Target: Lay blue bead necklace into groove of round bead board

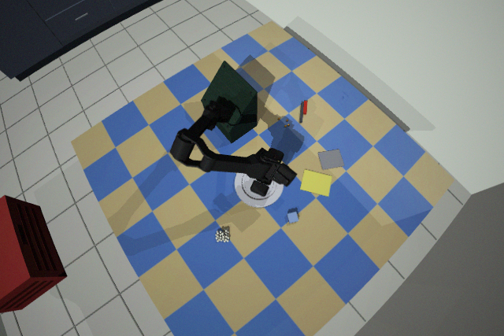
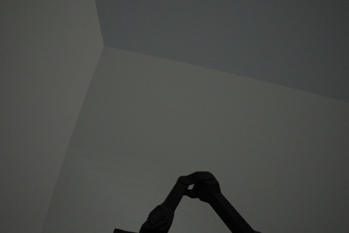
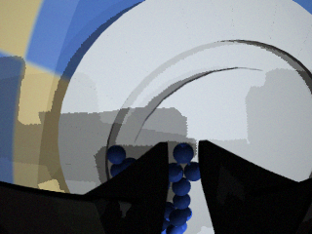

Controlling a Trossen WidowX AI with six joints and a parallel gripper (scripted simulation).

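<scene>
Right now my gripper tip is 40 mm to the left of the round white bead board and 10 mm above it. From my gripper tip the other things lie so: small blue cube: 190 mm ahead, 10 mm below; then grey square: 280 mm to the left, 80 mm ahead, 10 mm below; then yellow pad: 170 mm to the left, 120 mm ahead, 10 mm below.
</scene>
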